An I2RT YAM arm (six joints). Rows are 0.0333 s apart.
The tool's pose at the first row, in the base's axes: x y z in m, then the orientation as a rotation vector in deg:
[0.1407, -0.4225, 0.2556, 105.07, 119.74, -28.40]
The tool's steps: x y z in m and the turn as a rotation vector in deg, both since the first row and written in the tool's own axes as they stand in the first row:
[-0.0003, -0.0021, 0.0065, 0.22, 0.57, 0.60]
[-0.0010, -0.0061, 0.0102, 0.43, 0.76, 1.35]
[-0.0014, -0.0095, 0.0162, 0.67, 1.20, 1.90]
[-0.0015, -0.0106, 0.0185, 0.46, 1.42, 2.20]
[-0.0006, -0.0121, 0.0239, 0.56, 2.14, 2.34]
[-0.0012, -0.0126, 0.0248, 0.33, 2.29, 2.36]
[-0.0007, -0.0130, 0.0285, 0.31, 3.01, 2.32]
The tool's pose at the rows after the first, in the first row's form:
[0.1387, -0.4260, 0.2501, 106.12, 119.52, -28.03]
[0.1349, -0.4288, 0.2473, 107.07, 118.90, -27.93]
[0.1316, -0.4322, 0.2423, 108.00, 118.64, -27.70]
[0.1305, -0.4335, 0.2404, 108.30, 118.45, -27.20]
[0.1290, -0.4354, 0.2352, 108.94, 118.77, -26.68]
[0.1286, -0.4363, 0.2347, 108.92, 118.82, -26.29]
[0.1281, -0.4376, 0.2312, 109.32, 119.31, -25.67]

